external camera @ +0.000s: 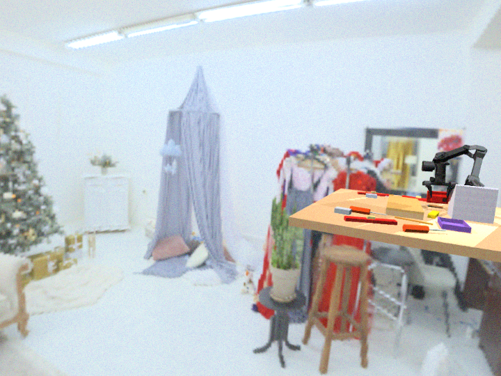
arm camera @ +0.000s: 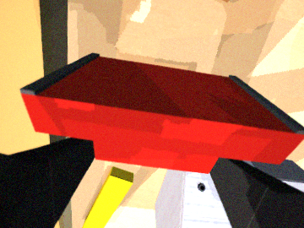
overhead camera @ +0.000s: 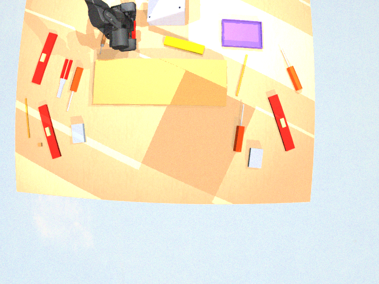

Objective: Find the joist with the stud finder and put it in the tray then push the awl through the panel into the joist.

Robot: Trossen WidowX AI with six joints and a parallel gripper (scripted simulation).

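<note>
Right now my gripper tip is 1 cm to the left of the red stud finder and 1 cm past it. From my gripper tip the other things lie so: yellow block (19 cm to the left, 7 cm below, 5 cm ahead); awl (14 cm to the right, 7 cm below, 2 cm ahead); red two-handled tool (32 cm to the right, 17 cm ahead, 7 cm below).
</note>
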